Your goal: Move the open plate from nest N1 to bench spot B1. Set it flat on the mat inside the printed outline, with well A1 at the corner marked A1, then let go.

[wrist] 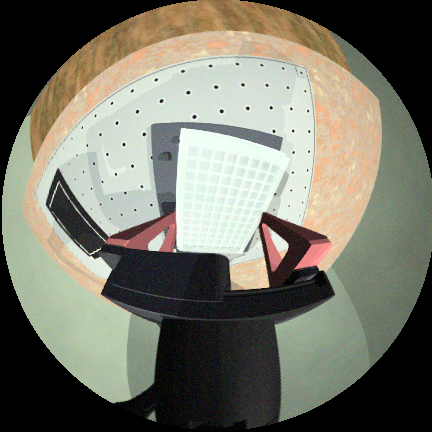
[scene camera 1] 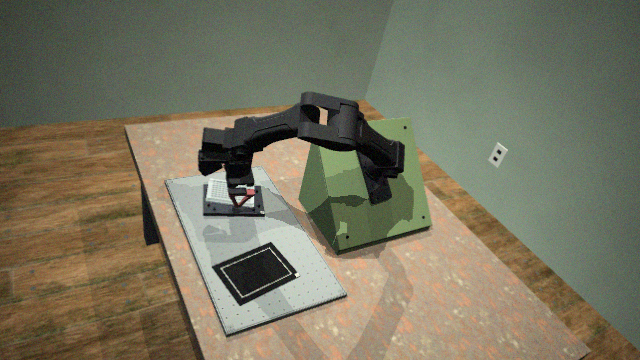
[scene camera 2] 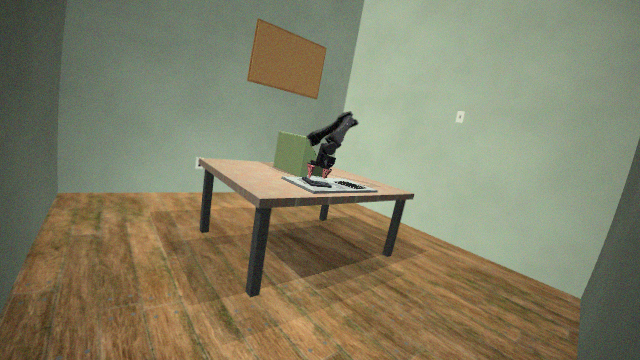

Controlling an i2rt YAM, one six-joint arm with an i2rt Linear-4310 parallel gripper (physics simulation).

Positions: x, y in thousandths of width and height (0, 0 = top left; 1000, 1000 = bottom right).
Labels:
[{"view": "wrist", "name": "gripper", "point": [503, 497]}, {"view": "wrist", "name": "white well plate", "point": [517, 425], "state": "gripped by the gripper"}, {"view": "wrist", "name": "B1 mat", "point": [149, 480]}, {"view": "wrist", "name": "black nest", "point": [383, 316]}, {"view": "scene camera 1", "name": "gripper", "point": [368, 543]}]

